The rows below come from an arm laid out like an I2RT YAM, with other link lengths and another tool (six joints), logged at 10 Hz.
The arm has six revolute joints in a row. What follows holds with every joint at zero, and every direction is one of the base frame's. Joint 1 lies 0.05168 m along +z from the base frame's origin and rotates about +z. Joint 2 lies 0.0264 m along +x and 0.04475 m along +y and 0.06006 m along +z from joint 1 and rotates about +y. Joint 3 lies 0.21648 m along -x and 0.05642 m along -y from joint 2 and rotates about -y. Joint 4 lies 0.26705 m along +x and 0.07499 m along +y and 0.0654 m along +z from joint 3 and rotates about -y. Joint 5 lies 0.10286 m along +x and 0.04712 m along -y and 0.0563 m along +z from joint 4 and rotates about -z. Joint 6 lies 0.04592 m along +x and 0.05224 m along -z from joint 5 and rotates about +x. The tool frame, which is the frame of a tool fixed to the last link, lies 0.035 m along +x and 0.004 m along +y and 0.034 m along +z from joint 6; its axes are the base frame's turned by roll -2.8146, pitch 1.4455 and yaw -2.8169 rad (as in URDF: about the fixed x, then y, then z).
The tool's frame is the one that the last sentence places.
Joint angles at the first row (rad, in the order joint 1, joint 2, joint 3, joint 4, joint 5, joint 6):
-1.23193, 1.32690, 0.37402, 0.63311, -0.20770, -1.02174
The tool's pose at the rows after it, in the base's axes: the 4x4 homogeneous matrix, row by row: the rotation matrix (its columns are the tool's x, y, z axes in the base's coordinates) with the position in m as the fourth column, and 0 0 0 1 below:
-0.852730 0.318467 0.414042 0.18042; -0.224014 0.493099 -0.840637 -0.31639; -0.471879 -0.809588 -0.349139 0.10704; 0 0 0 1
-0.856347 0.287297 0.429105 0.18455; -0.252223 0.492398 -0.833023 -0.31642; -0.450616 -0.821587 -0.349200 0.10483; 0 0 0 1
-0.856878 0.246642 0.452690 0.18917; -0.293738 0.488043 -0.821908 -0.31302; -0.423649 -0.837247 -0.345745 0.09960; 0 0 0 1
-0.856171 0.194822 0.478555 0.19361; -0.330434 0.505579 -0.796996 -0.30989; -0.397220 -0.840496 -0.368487 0.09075; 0 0 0 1
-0.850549 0.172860 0.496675 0.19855; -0.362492 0.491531 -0.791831 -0.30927; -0.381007 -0.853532 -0.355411 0.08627; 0 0 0 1
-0.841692 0.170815 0.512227 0.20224; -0.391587 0.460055 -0.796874 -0.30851; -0.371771 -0.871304 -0.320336 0.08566; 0 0 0 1
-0.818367 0.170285 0.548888 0.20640; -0.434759 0.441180 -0.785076 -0.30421; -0.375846 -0.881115 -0.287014 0.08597; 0 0 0 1
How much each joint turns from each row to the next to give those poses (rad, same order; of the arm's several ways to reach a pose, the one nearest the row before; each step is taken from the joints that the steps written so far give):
0.00312, 0.02208, 0.01666, 0.02318, -0.00530, -0.01261
0.00737, 0.02164, 0.01254, 0.00551, -0.01159, -0.02975
0.01036, 0.02447, -0.00093, 0.02427, -0.01846, -0.03875
0.00800, 0.02848, 0.00869, -0.01067, -0.02785, -0.04089
0.01092, 0.04380, 0.00746, 0.04755, -0.00982, -0.02262
0.00910, 0.03730, -0.00110, 0.07483, -0.00462, -0.01088
0.00953, 0.02747, -0.00664, 0.06801, -0.03011, -0.00143

